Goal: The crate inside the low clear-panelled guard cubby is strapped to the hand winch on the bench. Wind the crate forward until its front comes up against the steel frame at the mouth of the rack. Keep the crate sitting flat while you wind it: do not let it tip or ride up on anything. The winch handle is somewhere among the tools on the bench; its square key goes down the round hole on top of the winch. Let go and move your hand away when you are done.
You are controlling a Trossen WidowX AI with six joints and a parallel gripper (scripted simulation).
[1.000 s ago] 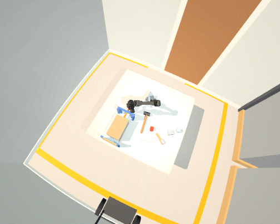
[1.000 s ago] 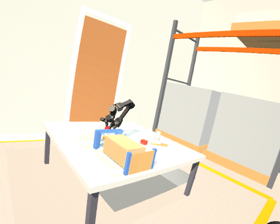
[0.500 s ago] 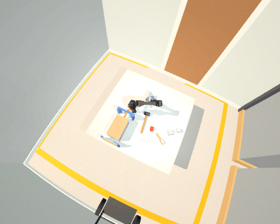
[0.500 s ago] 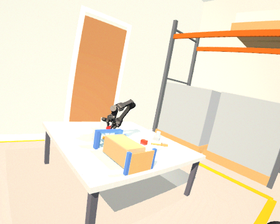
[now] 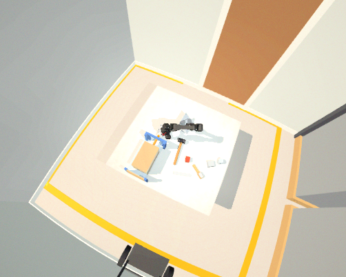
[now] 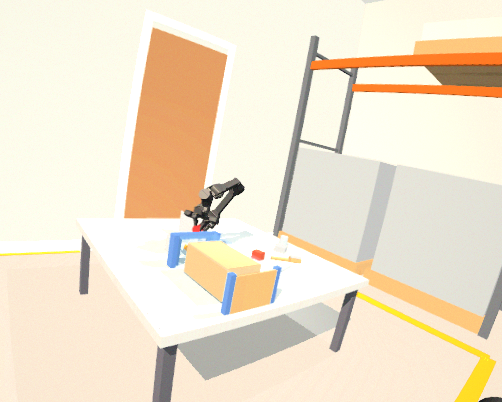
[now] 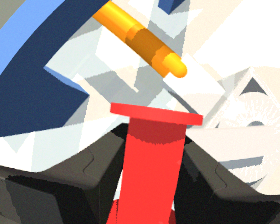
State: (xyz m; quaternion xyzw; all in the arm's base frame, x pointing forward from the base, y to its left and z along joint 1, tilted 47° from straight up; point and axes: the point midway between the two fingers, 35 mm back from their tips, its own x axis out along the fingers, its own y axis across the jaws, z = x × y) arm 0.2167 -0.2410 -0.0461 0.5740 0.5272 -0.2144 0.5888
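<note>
The winch handle is 40 mm behind my gripper tip, 30 mm below it and 10 mm to the right of it. The rest, counted from my gripper tip: winch 100 mm below, 100 mm behind, 60 mm to the right; then red grip 10 mm to the left, 10 mm behind; then cubby 320 mm ahead, 80 mm to the right, 60 mm below.
</note>
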